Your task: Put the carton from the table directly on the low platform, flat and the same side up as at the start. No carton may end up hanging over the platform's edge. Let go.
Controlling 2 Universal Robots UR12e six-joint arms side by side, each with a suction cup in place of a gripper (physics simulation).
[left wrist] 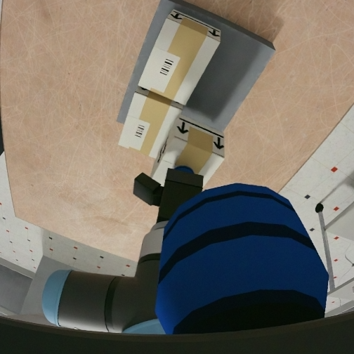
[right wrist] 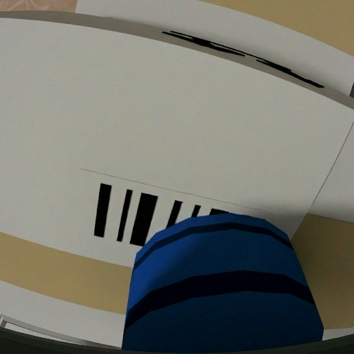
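Note:
My right gripper (left wrist: 184, 170) (right wrist: 220, 225), a blue suction cup, is shut on a white carton (left wrist: 199, 147) (right wrist: 165, 115) with a tan tape strip, a barcode label and black arrows. The carton looks level, tape and barcode up, at the near end of the grey low platform (left wrist: 225, 80), close beside the second carton in the left wrist view. The arm hides part of it; whether it rests on the platform or hangs slightly above cannot be told. My left gripper (left wrist: 240, 200), the large blue cup, is open and holds no carton.
Two other cartons (left wrist: 156, 65) (left wrist: 139, 127) stand end to end along the platform's left side in the left wrist view. The second reaches the near edge; its exact overlap is unclear. The right arm's dark links (left wrist: 122, 300) extend below the cartons.

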